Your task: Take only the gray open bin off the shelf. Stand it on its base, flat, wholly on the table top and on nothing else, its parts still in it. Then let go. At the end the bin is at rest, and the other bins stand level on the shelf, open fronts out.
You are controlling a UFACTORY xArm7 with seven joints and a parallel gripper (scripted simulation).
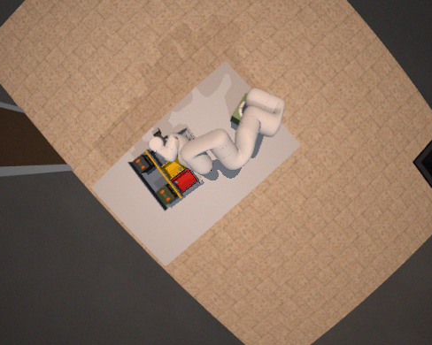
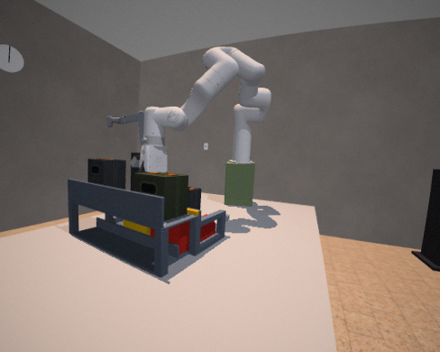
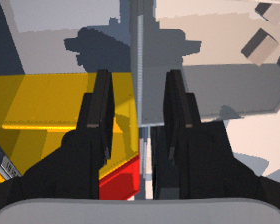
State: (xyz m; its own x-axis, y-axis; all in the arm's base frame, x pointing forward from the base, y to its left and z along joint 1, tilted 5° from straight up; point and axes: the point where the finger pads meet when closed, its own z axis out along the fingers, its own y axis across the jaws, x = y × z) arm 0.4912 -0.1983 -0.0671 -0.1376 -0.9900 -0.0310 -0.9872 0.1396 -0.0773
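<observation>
Right now the gray open bin is 8 cm behind my hand, 1 cm to the left of it and 8 cm below it. Also, from my hand: red bin 11 cm ahead, 21 cm to the left, 8 cm below; yellow bin 10 cm ahead, 10 cm to the left, 8 cm below.
</observation>
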